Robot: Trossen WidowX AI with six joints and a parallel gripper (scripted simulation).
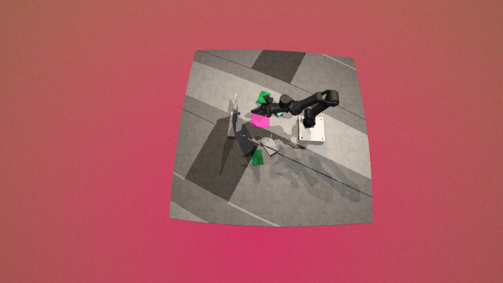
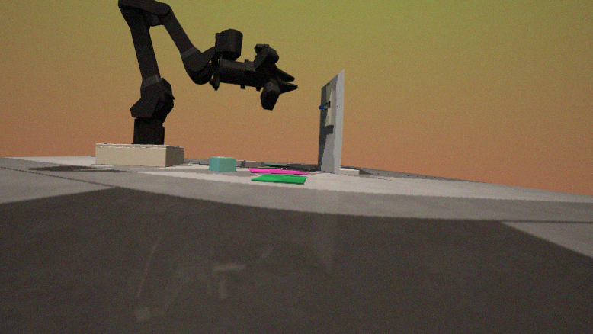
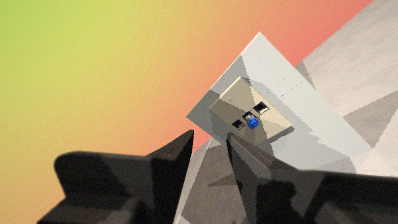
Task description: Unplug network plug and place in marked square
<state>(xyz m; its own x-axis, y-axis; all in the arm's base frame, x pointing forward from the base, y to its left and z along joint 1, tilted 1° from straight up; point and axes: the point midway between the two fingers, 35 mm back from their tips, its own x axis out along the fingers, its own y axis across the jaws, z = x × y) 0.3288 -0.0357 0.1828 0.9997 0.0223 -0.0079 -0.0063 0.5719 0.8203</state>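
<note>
The network plug is 8 cm ahead of my gripper tip, 6 cm below it and 3 cm to the right of it. Also, from my gripper tip: magenta marked square: 23 cm below, 6 cm to the right, 6 cm behind; then flat grey plate: 23 cm below, 14 cm to the left, 9 cm behind; then upright grey panel: 12 cm below, 10 cm ahead, 4 cm to the right.
</note>
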